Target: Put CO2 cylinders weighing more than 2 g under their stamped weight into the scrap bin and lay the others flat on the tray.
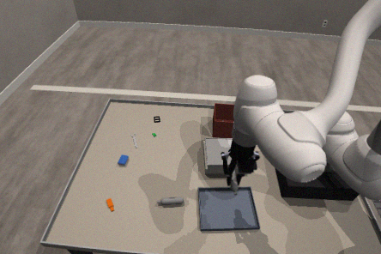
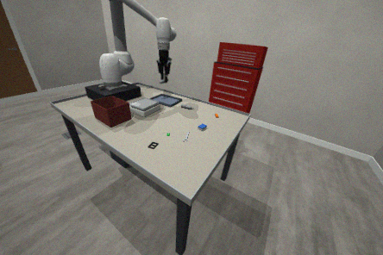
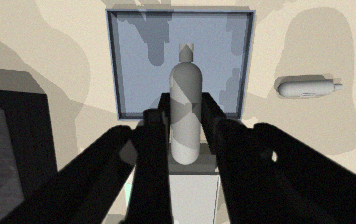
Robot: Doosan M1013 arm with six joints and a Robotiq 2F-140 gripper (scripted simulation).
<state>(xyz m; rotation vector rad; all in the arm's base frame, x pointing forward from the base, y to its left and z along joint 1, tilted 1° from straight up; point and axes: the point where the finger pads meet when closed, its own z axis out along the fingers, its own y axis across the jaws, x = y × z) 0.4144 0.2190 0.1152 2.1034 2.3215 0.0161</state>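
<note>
My hand is 200 mm above the blue-grey tray and 20 mm to the right of it. The rest, counted from my hand: grey CO2 cylinder: 30 mm below, 20 mm to the left; scale plate: 250 mm to the right, 150 mm below, 20 mm ahead; white scale: 250 mm to the right, 170 mm below, 10 mm ahead.
</note>
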